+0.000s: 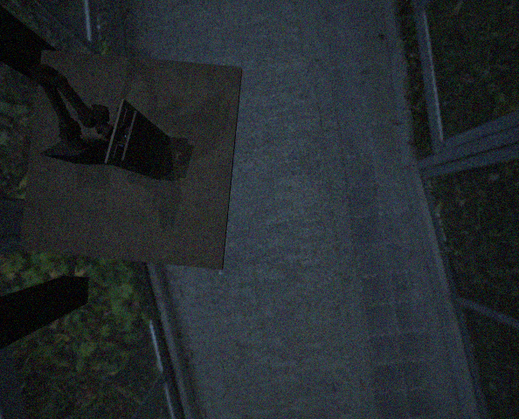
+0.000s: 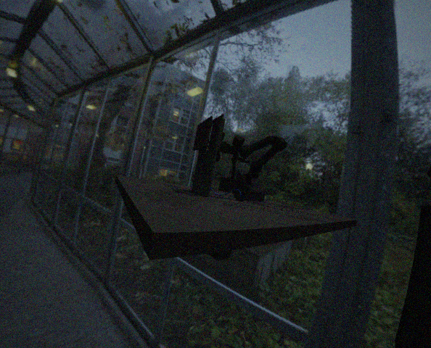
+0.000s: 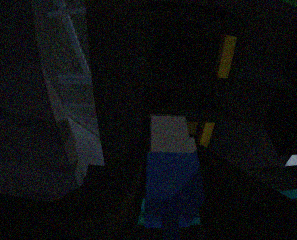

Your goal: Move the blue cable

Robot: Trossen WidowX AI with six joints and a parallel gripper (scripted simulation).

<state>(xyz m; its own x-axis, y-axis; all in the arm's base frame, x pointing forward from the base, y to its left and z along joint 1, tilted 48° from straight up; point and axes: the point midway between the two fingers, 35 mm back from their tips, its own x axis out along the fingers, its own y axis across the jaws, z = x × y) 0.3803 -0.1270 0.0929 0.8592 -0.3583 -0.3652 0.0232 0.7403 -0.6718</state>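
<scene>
Right now my gripper tip is 10 mm short of the blue plug.
</scene>
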